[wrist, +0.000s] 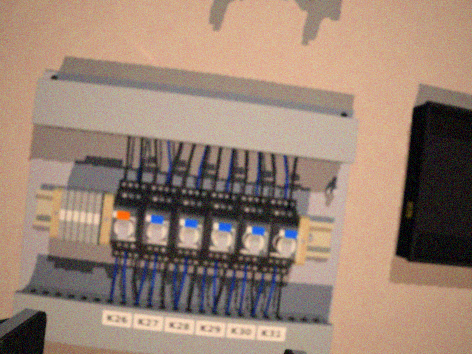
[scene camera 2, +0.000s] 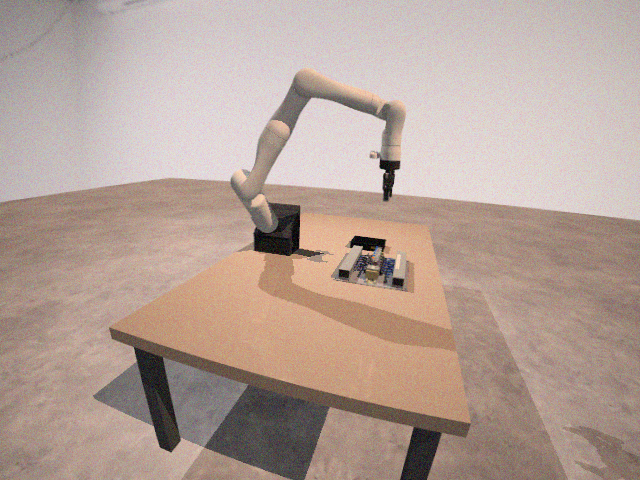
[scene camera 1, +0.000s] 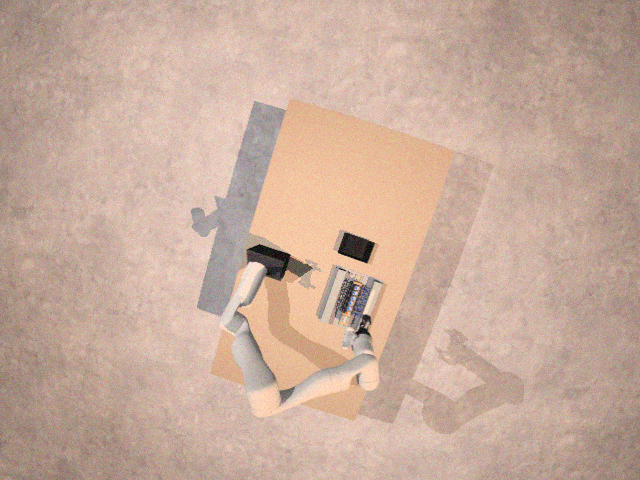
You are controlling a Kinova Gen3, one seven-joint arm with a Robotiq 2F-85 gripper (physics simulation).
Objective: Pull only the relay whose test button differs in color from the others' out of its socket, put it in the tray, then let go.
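Seen in the pictures: gripper, fingertip midpoint: (scene camera 2: 387, 199) (scene camera 1: 359, 325); arm's base, link origin: (scene camera 2: 268, 224) (scene camera 1: 258, 267).
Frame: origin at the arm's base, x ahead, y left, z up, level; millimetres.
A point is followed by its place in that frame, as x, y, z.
Observation:
The relay with the orange test button (wrist: 123, 227) @[498, -108, -56] sits in the leftmost socket of the row in the wrist view, above the label K26 (wrist: 117, 319) @[586, -111, -81]. The other relays in the row, such as the one above K27 (wrist: 157, 230) @[498, -79, -56] and the one above K31 (wrist: 286, 243) @[500, 30, -56], have blue buttons. The black tray (scene camera 1: 357, 236) @[426, 279, -89] (scene camera 2: 368, 239) @[430, 277, -99] (wrist: 416, 165) @[418, 171, -102] lies on the table beside the panel, at the right edge of the wrist view. My gripper (scene camera 1: 366, 320) @[518, -61, 169] (scene camera 2: 387, 198) @[518, -61, 169] is open and empty, high above the table near the panel's end. Parts of its fingertips show along the wrist view's bottom edge.
Grey wire ducts (scene camera 2: 351, 261) @[406, -113, -81] (wrist: 195, 115) @[396, -57, -81] stand along both long sides of the panel, with wires running to the sockets. Terminal blocks (wrist: 80, 217) @[495, -150, -77] stand left of the orange-button relay. The black robot base (scene camera 1: 268, 260) @[50, 67, 66] (scene camera 2: 281, 237) @[81, -43, -41] stands at the table's edge.

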